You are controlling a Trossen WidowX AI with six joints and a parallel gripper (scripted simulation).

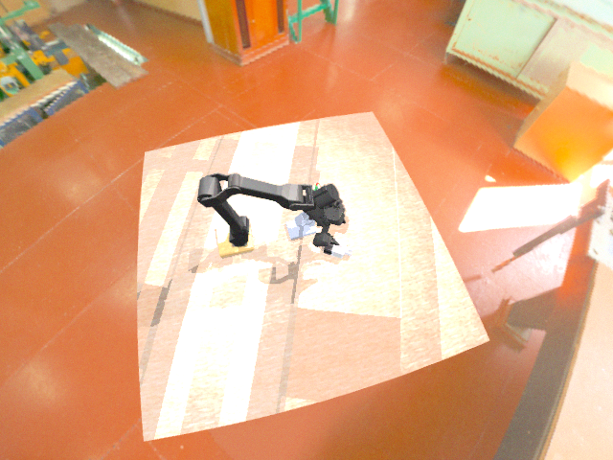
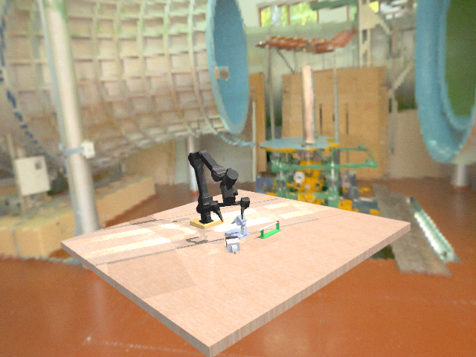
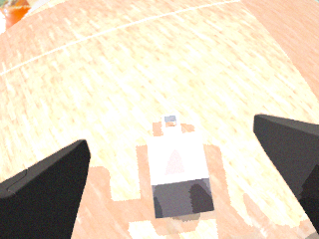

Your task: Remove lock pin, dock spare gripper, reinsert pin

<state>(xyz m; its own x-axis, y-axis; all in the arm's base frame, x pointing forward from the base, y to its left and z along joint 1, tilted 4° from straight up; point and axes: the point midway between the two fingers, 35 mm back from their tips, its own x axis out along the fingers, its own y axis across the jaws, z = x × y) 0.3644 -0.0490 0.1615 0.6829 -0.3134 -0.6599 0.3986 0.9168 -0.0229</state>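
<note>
My gripper tip is 120 mm above the spare gripper and 10 mm to the left of it. The rest, counted from my gripper tip: green cradle (240 mm to the left, 120 mm below, 40 mm behind); then grey mount (120 mm behind, 110 mm to the left, 90 mm below).
</note>
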